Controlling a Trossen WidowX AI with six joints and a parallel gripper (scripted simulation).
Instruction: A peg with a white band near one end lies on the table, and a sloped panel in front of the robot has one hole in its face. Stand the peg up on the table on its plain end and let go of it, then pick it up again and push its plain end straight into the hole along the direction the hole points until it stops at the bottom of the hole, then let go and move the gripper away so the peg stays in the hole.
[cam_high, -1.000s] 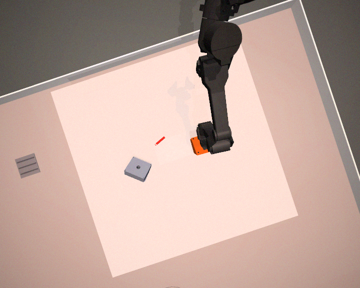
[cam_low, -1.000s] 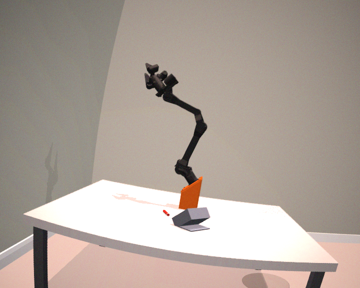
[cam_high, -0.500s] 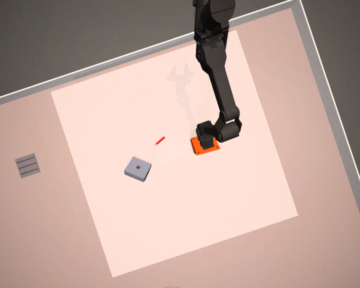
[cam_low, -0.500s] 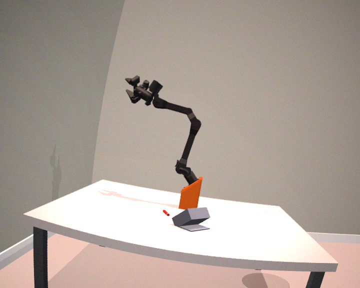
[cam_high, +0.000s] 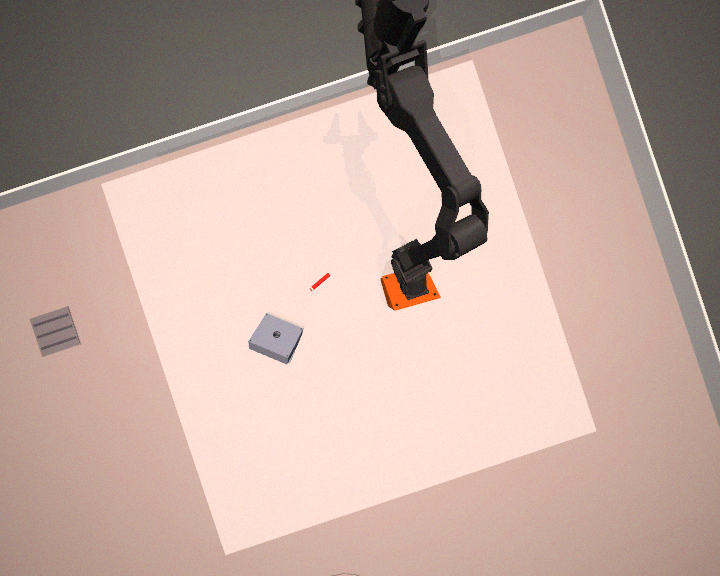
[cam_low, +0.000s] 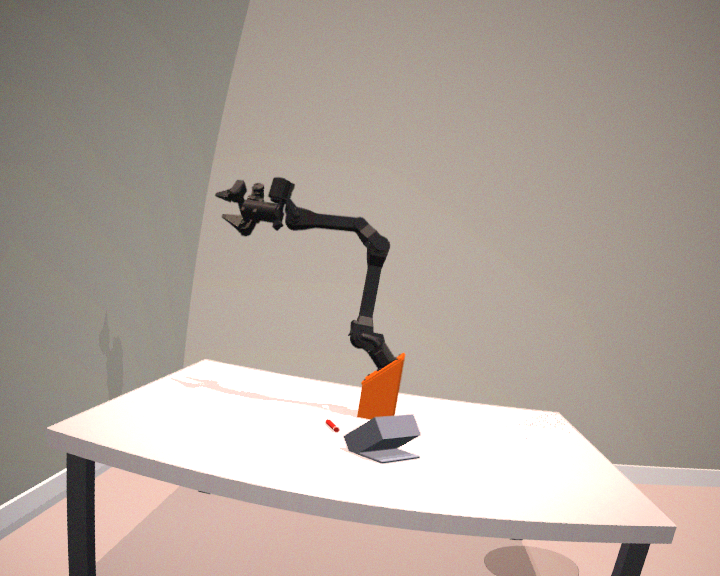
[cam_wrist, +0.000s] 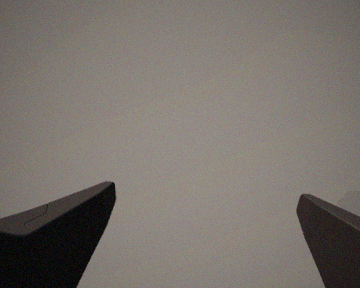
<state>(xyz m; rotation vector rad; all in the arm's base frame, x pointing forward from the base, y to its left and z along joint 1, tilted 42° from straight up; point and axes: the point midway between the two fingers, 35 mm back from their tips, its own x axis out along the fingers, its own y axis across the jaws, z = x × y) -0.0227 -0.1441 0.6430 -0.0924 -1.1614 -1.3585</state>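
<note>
Right now my gripper tip is 530 mm above the red peg, 470 mm to the right of it and 320 mm short of it. Also, from my gripper tip: grey sloped panel: 590 mm to the left, 490 mm below, 490 mm ahead.
</note>
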